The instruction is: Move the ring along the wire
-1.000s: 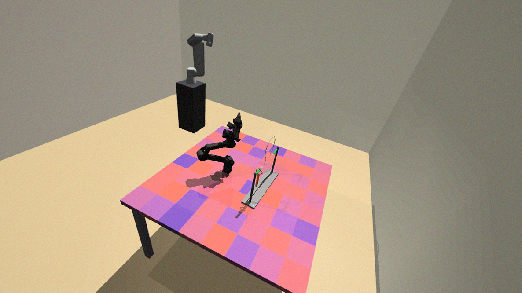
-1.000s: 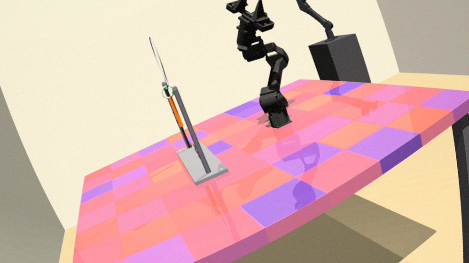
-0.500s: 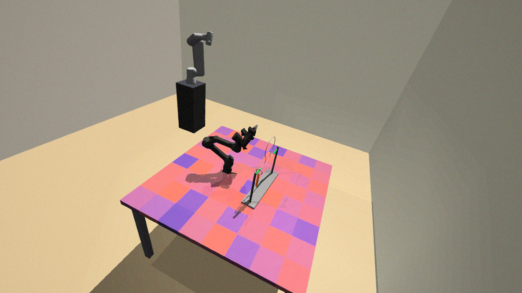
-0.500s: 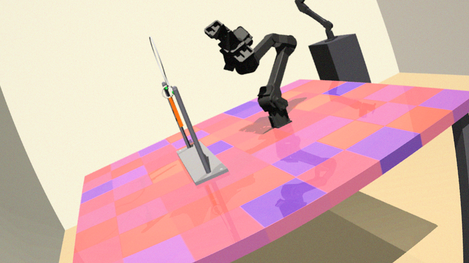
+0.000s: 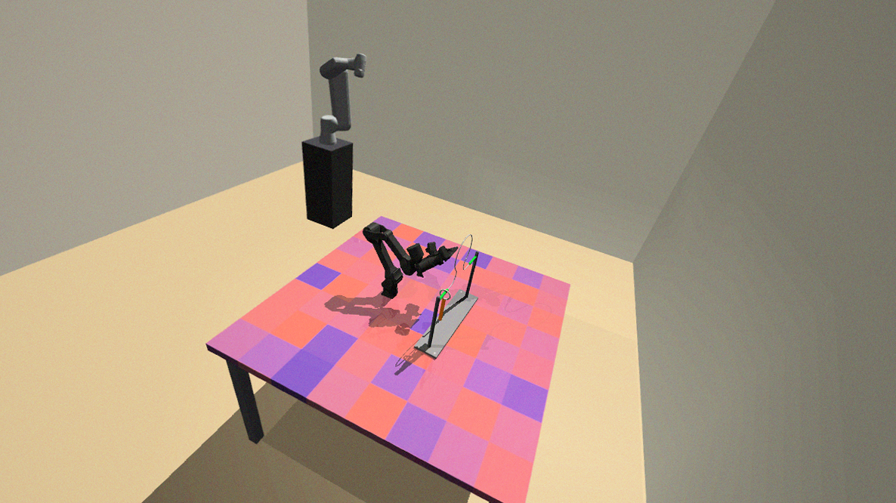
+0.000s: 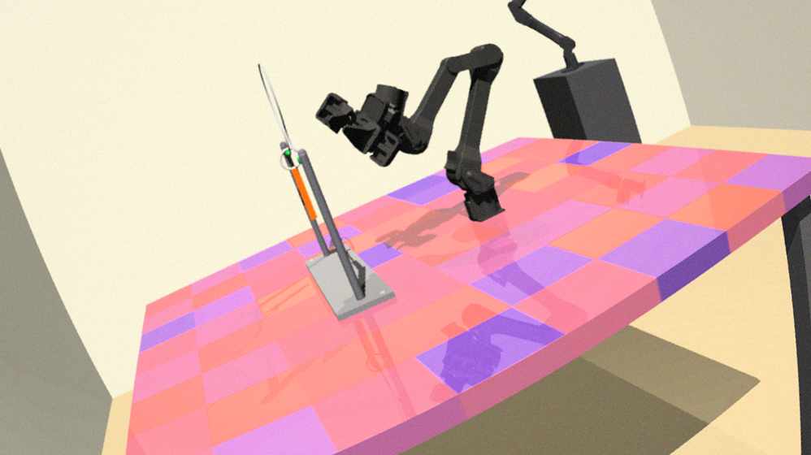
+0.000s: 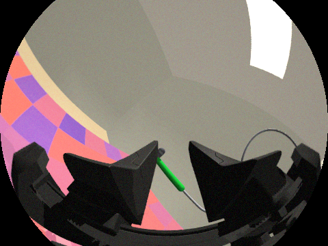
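The ring with orange handle is 60 mm ahead of my gripper tip, 280 mm to the right of it and 90 mm below it.
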